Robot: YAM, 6 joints.
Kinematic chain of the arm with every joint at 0, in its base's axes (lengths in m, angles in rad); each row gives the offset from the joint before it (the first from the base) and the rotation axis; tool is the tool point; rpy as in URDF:
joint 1: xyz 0 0 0.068 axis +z
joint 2: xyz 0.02 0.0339 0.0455 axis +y
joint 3: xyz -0.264 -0.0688 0 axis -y
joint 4: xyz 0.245 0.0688 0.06 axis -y
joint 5: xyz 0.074 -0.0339 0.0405 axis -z
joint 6: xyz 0.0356 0 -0.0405 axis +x
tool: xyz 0 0 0 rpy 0 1.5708 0
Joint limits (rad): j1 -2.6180..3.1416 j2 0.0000..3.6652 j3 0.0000..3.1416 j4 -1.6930..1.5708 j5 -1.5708..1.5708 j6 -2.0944..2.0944
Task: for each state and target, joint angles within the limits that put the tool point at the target. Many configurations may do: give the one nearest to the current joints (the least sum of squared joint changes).
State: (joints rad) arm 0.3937 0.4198 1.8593 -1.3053 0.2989 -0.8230
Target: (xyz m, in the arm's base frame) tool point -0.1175 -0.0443 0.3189
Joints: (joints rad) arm 0.2906 0.0000 1.2494 -1.6873 0.2491 -0.8230
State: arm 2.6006 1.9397 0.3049 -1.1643 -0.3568 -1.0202
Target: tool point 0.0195 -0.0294 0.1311
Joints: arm 2.5640 1.3114 0.0000 -1.6783 -0.4037 -1.0202
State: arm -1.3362 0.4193 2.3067 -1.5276 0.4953 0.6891
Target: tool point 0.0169 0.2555 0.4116
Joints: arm -1.6956 0.2387 2.0839 -1.6930 0.4358 0.6891
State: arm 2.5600 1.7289 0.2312 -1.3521 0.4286 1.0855
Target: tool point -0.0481 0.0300 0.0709
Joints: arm 2.7624 1.8486 0.2724 -1.0727 0.2866 1.0855
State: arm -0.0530 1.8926 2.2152 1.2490 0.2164 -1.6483
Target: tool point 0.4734 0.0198 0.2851
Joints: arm 0.0597 2.1238 1.4155 1.3024 0.2411 -1.6483
